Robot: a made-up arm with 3 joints. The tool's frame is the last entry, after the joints. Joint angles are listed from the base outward.
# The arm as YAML. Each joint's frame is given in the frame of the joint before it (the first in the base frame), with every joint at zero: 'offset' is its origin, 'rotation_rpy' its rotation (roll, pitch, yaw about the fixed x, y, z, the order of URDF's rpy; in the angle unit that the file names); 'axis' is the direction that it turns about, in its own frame. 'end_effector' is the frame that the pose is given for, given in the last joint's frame.
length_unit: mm
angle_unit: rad
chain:
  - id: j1
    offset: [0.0, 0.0, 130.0]
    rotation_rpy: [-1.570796, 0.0, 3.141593]
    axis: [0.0, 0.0, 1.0]
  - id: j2
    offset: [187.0, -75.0, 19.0]
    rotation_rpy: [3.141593, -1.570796, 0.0]
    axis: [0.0, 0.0, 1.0]
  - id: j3
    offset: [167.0, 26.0, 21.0]
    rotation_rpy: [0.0, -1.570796, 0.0]
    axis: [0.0, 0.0, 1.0]
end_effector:
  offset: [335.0, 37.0, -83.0]
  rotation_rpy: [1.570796, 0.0, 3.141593]
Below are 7 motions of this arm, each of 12 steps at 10 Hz.
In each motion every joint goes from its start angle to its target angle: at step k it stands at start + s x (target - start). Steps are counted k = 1, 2, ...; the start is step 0. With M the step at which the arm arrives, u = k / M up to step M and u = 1 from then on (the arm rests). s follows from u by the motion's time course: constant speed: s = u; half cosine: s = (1 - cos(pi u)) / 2; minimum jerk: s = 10 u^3 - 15 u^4 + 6 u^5.
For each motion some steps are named. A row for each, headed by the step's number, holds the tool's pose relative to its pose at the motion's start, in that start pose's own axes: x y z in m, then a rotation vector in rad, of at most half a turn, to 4 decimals.
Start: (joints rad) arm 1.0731 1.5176 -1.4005
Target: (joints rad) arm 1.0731 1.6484 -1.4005
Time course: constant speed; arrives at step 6
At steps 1, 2, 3, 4, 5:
1: 0.0054 -0.0064 0.0009 -0.0037 0.0000 0.0215
2: 0.0110 -0.0127 0.0019 -0.0074 0.0000 0.0430
3: 0.0167 -0.0189 0.0029 -0.0111 0.0000 0.0645
4: 0.0226 -0.0250 0.0039 -0.0148 0.0000 0.0859
5: 0.0285 -0.0309 0.0049 -0.0185 0.0000 0.1074

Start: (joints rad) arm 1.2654 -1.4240 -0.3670
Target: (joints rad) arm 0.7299 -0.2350 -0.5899
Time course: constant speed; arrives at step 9
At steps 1, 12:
1: 0.0036 0.0249 0.0309 -0.1442 -0.0121 -0.0051
12: 0.1411 0.3076 0.2494 -1.2150 0.1893 0.1610

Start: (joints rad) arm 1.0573 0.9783 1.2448
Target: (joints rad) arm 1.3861 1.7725 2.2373
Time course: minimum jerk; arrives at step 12
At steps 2, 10, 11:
2: -0.0051 0.0128 0.0082 0.0008 0.0288 -0.0298
10: 0.0572 0.2665 0.2060 0.4432 0.8337 -0.7245
11: 0.0631 0.2688 0.2107 0.4707 0.8600 -0.7413

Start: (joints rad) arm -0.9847 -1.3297 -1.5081
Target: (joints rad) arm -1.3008 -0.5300 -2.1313
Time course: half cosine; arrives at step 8
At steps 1, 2, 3, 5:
1: 0.0075 -0.0062 -0.0045 -0.0132 -0.0207 0.0298
2: 0.0312 -0.0236 -0.0164 -0.0463 -0.0775 0.1163
3: 0.0728 -0.0480 -0.0326 -0.0832 -0.1564 0.2498
5: 0.1948 -0.0873 -0.0667 -0.1067 -0.3090 0.5756

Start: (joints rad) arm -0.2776 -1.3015 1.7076
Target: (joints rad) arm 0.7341 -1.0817 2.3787
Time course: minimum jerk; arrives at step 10
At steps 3, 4, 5, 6, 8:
3: -0.0004 -0.0011 0.0468 -0.1485 0.0625 -0.0652
4: 0.0005 0.0082 0.0874 -0.2808 0.1151 -0.1410
5: 0.0037 0.0299 0.1286 -0.4254 0.1675 -0.2465
6: 0.0100 0.0599 0.1609 -0.5558 0.2077 -0.3670
8: 0.0245 0.1103 0.1905 -0.7138 0.2406 -0.5593

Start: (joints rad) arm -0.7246 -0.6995 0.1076
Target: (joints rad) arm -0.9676 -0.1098 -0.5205
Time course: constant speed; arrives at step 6
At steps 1, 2, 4, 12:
1: -0.0065 0.0216 0.0056 -0.0968 -0.0723 -0.0299
2: -0.0090 0.0389 0.0112 -0.1965 -0.1418 -0.0465
4: -0.0033 0.0595 0.0255 -0.3991 -0.2703 -0.0384
12: 0.0156 0.0631 0.0486 -0.5967 -0.3829 0.0254

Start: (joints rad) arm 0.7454 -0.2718 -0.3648
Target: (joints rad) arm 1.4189 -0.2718 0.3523
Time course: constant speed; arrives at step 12
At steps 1, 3, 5, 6, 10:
1: -0.0052 -0.0081 -0.0081 0.0050 0.0057 0.0142
3: -0.0135 -0.0245 -0.0253 0.0123 0.0171 0.0435
5: -0.0191 -0.0410 -0.0434 0.0161 0.0283 0.0734
6: -0.0207 -0.0492 -0.0527 0.0166 0.0339 0.0885
10: -0.0201 -0.0809 -0.0910 0.0098 0.0558 0.1485

